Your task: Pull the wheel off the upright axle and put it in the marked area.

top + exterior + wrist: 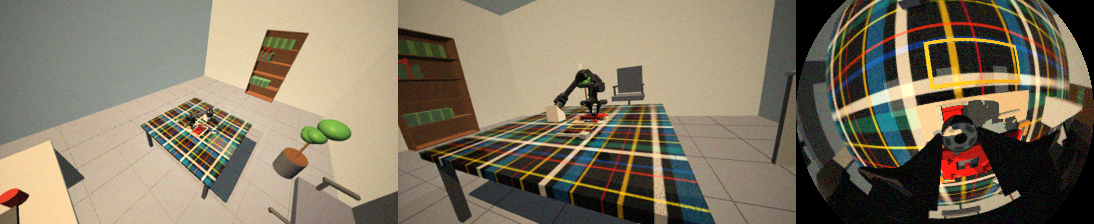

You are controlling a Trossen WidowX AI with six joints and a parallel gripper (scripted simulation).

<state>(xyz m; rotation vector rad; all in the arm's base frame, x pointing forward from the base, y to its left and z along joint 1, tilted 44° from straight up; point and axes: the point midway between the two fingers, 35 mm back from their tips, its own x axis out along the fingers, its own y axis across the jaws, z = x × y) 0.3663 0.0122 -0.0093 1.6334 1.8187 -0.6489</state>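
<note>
Right now the upright axle is 2 cm below my gripper tip. Round my gripper tip: wheel: right at my gripper tip.
</note>
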